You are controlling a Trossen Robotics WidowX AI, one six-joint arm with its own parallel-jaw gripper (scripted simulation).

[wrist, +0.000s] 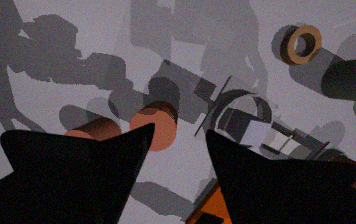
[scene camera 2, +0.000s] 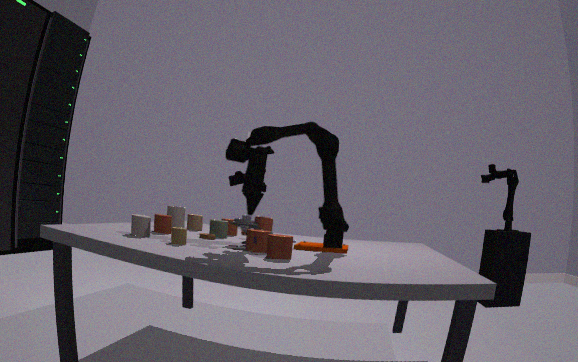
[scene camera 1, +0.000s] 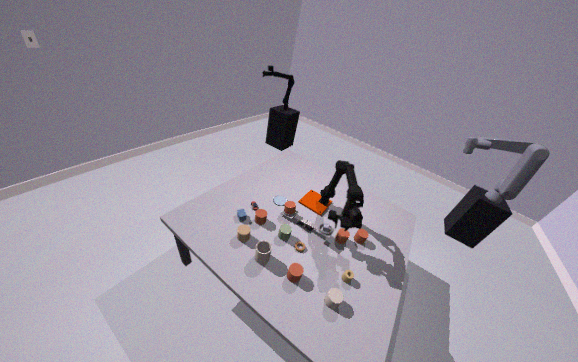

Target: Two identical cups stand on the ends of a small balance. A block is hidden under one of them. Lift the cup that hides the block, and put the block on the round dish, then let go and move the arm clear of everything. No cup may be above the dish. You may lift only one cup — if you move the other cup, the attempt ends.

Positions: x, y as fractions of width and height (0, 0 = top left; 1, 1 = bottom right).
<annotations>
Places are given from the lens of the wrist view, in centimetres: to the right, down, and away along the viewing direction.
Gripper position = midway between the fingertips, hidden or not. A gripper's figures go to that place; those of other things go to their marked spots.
my gripper (wrist: 0.51, 0.58): 0, 2, 11
orange cup (wrist: 0.46, 0.51): -2, 0, 15
grey block (wrist: 0.69, 0.57): 7, 2, 11
orange cup (wrist: 0.28, 0.58): -14, 3, 18
</annotations>
